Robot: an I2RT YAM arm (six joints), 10 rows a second.
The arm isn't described. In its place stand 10 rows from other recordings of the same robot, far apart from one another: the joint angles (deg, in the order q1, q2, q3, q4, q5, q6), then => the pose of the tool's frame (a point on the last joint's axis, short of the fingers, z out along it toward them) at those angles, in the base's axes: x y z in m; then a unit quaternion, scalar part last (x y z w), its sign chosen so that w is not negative.
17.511 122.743 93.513 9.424 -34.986 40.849 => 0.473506, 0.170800, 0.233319, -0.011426, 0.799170, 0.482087, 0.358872
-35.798 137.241 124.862 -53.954 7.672 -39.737 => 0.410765, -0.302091, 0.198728, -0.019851, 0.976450, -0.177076, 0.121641
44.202 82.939 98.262 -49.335 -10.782 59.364 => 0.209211, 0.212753, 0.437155, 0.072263, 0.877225, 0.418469, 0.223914
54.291 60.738 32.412 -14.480 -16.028 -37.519 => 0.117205, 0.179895, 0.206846, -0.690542, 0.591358, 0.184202, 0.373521
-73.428 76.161 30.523 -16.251 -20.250 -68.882 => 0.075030, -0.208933, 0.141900, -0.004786, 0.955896, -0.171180, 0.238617
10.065 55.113 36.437 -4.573 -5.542 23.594 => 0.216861, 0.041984, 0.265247, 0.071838, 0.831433, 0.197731, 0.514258
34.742 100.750 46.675 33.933 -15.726 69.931 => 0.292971, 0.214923, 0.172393, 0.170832, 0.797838, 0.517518, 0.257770
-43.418 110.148 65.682 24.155 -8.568 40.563 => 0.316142, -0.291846, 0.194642, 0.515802, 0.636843, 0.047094, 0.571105
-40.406 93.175 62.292 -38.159 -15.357 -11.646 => 0.245540, -0.196634, 0.201672, 0.218480, 0.950009, 0.038975, 0.219616
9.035 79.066 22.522 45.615 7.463 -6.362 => 0.259837, 0.036635, 0.180659, -0.062041, 0.768208, -0.035363, 0.636205
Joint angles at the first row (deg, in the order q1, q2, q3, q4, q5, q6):
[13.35 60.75 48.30 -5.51 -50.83 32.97]
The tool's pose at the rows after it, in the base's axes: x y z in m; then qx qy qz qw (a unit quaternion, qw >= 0):
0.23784, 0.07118, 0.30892, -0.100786, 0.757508, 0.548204, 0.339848
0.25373, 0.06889, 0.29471, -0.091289, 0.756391, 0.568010, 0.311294
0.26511, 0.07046, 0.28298, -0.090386, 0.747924, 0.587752, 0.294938
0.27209, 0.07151, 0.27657, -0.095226, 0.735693, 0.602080, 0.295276
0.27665, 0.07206, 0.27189, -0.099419, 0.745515, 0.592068, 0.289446
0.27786, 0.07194, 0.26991, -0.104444, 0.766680, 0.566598, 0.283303
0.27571, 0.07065, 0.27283, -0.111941, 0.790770, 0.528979, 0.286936
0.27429, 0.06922, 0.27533, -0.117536, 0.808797, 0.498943, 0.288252
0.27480, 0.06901, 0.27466, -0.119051, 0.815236, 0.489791, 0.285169
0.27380, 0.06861, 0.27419, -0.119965, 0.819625, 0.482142, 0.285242
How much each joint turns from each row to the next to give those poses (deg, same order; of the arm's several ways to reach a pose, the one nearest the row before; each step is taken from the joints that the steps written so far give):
[-3.41 3.24 -1.34 5.66 -3.83 3.75]
[-1.37 4.52 -0.42 3.97 -3.68 2.34]
[-0.20 3.62 -1.10 6.43 -2.56 3.22]
[-0.08 2.35 -1.22 7.17 -1.50 3.07]
[-0.02 1.39 1.30 -3.78 0.10 -3.62]
[0.03 0.45 2.53 -9.52 1.54 -7.14]
[0.02 -0.44 2.87 -10.28 3.32 -7.81]
[-0.05 -0.09 2.17 -6.93 2.80 -5.24]
[0.00 0.38 0.74 -2.17 0.80 -1.65]
[0.01 -0.12 0.15 -1.25 0.79 -1.06]

